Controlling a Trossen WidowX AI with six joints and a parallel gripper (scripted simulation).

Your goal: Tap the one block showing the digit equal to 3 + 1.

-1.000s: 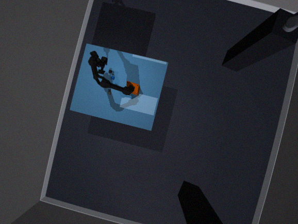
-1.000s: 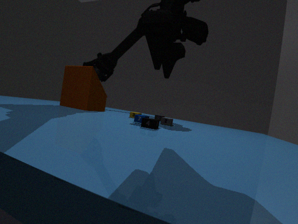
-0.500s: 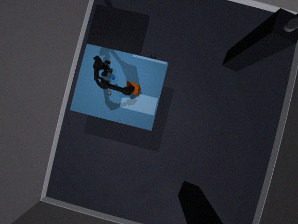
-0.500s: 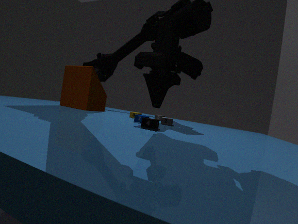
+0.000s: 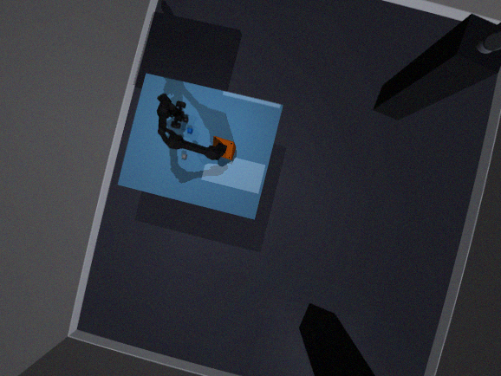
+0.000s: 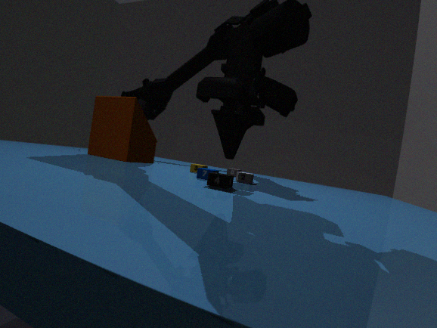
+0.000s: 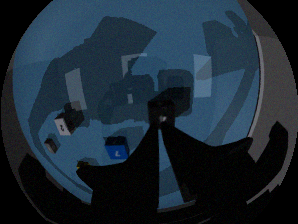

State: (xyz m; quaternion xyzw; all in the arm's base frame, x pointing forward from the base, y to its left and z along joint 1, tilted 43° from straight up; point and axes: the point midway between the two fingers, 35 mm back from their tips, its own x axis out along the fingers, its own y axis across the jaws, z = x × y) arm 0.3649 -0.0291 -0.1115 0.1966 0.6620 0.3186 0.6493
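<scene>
Right now the black block is 10 mm to the right of my gripper tip and 30 mm below it. Round my gripper tip: white block (30 mm behind, 150 mm to the left, 30 mm below); then blue block (70 mm behind, 50 mm to the left, 30 mm below); then yellow block (150 mm behind, 150 mm to the left, 30 mm below).
</scene>
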